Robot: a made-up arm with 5 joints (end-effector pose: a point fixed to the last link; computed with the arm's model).
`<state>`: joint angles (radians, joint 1 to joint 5).
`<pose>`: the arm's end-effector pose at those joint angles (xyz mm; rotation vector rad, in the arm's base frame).
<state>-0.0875 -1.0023 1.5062 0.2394 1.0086</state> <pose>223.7 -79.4 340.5 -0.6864 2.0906 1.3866</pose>
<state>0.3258 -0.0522 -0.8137 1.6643 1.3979</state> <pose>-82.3 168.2 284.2 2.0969 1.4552 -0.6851</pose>
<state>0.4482 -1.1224 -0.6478 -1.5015 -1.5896</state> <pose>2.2 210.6 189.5 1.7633 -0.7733 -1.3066</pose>
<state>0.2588 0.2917 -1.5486 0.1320 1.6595</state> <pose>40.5 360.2 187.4 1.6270 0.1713 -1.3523</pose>
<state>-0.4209 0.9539 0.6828 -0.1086 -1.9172</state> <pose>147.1 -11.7 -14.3 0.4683 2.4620 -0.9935</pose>
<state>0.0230 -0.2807 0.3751 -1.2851 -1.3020</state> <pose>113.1 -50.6 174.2 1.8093 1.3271 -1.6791</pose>
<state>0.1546 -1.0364 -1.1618 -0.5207 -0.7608</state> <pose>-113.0 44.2 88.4 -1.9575 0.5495 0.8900</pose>
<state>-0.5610 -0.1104 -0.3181 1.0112 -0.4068</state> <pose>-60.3 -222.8 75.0 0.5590 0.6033 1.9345</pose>
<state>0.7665 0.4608 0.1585 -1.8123 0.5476</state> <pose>34.7 16.0 -81.6 -0.9001 -1.2402 0.1674</pose>
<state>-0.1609 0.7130 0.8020 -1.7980 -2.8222</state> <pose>27.6 -66.3 -3.7 2.1924 0.7779 0.9658</pose>
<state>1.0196 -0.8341 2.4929 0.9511 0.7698</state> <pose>310.6 -72.1 179.7 -0.2641 -2.6280 -1.6358</pose>
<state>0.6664 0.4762 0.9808 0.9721 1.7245</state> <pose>-126.4 -60.4 112.3 0.7442 1.6103 0.4121</pose>
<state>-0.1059 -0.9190 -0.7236 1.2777 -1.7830</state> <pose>-74.5 13.0 56.7 -0.4431 -0.0309 1.9874</pose>
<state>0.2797 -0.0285 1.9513 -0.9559 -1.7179</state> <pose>181.7 70.5 131.3 0.3787 1.8934 -0.7685</pose>
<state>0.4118 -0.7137 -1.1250 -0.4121 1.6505</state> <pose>-62.7 290.6 -80.3 0.0639 -0.2192 -1.0551</pose>
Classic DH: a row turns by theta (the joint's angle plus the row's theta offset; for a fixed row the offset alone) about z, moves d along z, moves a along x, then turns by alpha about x. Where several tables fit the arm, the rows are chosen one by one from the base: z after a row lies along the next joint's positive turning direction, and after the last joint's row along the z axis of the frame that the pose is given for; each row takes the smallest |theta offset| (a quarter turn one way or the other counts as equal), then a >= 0, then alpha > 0; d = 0 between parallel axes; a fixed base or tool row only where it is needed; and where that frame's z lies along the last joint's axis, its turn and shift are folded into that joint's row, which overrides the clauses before.
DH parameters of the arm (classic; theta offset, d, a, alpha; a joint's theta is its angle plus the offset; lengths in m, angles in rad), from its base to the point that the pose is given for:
base (fixed): 0.5243 0 0.1978 3.1416
joint 1: -1.0465 -0.0732 -0.0171 -1.5708
joint 2: 0 -0.093 -0.0193 -1.5708
joint 3: 1.5708 0.0302 0.1061 1.5708
joint 4: 0.0834 -0.1538 0.0529 0.7803
joint 5: -0.1171 -0.0561 0.0268 -2.3477
tool (fixed): -1.6531 -0.167 0 0

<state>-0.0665 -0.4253 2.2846 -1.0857 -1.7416</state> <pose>180.1 129.7 126.8 -0.4671 1.8816 -0.5757</pose>
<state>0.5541 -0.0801 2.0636 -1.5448 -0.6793</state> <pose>257.0 118.1 98.0 0.4520 2.3163 -1.5673</pose>
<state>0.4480 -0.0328 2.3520 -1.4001 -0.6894</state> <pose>240.9 175.0 84.7 -0.0091 2.1351 -1.4401</pose>
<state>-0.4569 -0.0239 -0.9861 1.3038 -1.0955</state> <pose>-135.9 -17.5 37.3 0.6944 -0.2224 1.5618</pose>
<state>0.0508 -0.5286 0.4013 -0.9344 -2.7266</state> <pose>-26.8 33.3 173.8 0.9666 0.7968 -0.8207</pose>
